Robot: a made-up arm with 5 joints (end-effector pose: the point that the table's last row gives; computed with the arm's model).
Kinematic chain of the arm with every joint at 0, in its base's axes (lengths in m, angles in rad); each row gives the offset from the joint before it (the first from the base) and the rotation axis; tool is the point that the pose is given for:
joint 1: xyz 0 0 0.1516 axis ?
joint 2: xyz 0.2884 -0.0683 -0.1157 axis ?
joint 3: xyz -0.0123 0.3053 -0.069 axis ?
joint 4: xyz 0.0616 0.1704 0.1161 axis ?
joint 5: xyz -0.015 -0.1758 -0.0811 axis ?
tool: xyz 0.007 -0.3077 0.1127
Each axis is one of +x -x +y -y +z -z.
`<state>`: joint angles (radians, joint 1 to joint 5).
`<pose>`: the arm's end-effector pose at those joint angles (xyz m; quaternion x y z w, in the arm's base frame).
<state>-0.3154 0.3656 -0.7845 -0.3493 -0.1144</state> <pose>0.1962 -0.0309 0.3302 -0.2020 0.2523 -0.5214 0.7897</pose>
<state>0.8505 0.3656 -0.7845 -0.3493 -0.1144</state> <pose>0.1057 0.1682 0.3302 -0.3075 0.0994 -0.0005 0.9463</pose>
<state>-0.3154 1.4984 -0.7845 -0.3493 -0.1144</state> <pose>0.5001 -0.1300 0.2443 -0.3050 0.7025 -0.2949 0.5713</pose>
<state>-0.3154 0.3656 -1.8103 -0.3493 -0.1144</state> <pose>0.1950 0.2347 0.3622 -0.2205 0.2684 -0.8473 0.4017</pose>
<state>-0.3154 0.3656 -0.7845 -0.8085 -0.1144</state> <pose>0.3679 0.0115 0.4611 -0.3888 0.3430 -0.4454 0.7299</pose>
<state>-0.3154 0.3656 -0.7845 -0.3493 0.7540</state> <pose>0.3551 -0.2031 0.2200 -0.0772 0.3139 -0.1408 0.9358</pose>
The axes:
joint 1: +z
joint 2: +y
joint 3: +z
joint 4: +x
joint 5: +z

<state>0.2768 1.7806 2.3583 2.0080 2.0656</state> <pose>0.2616 0.4393 0.3677 -0.8751 0.0520 0.4154 0.2427</pose>
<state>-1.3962 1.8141 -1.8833 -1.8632 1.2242</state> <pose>-0.0739 -0.5650 -0.1817 -0.4806 -0.8225 -0.0999 0.2873</pose>
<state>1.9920 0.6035 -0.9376 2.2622 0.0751</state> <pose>-0.5769 0.2030 -0.4739 0.6373 0.4244 0.1991 0.6116</pose>
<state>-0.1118 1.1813 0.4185 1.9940 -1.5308</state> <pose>0.0632 0.3287 0.2963 -0.2783 -0.8197 0.4996 0.0321</pose>
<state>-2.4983 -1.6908 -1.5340 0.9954 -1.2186</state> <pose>-0.0896 -0.6623 0.0232 -0.1351 0.9646 0.1230 0.1901</pose>
